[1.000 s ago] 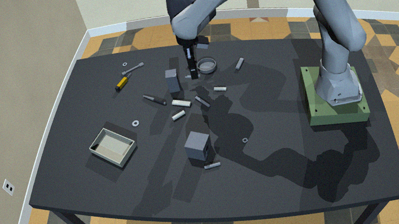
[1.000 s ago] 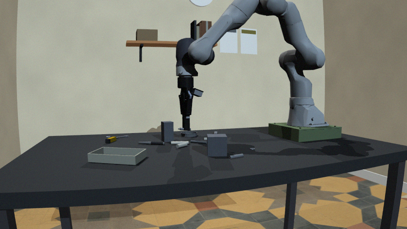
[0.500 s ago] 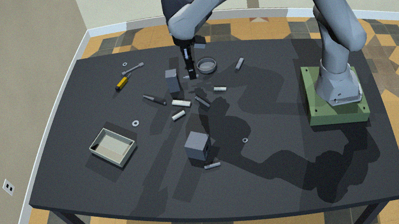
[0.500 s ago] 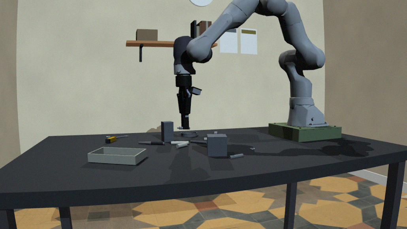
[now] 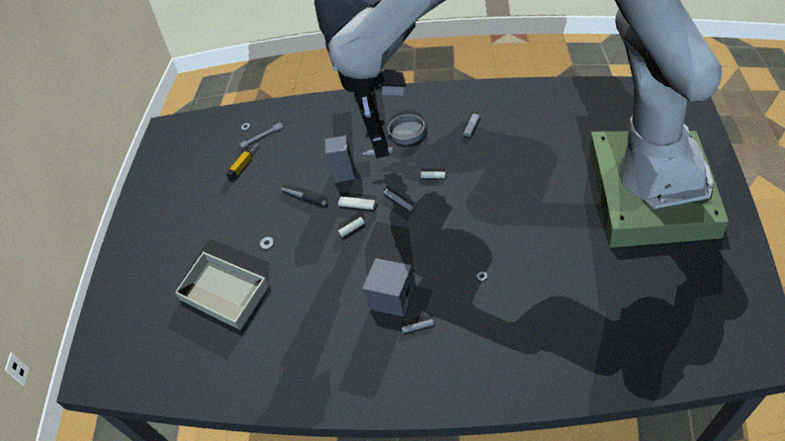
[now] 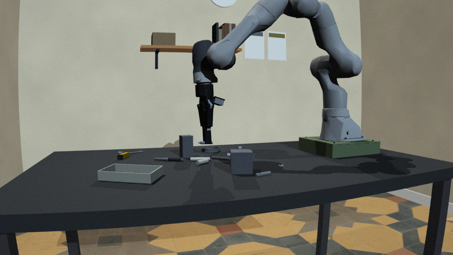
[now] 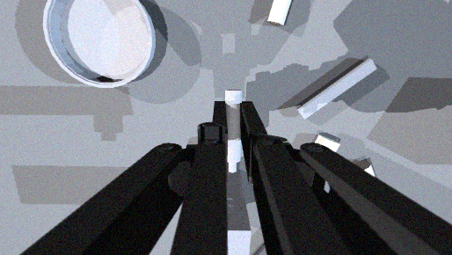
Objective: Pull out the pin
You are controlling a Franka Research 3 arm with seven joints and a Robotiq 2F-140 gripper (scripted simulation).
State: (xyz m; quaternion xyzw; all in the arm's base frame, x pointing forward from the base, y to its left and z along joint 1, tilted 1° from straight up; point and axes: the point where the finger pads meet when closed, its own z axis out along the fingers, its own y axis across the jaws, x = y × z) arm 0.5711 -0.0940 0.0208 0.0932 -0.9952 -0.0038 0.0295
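Right now my hand is 12 cm to the left of the round dish, 8 cm above it and 4 cm past it. The rest, counted from my hand: yellow-handled screwdriver: 34 cm ahead, 8 cm below, 5 cm to the right; tray: 32 cm to the left, 31 cm ahead, 8 cm below; pin: 3 cm below, 2 cm ahead.
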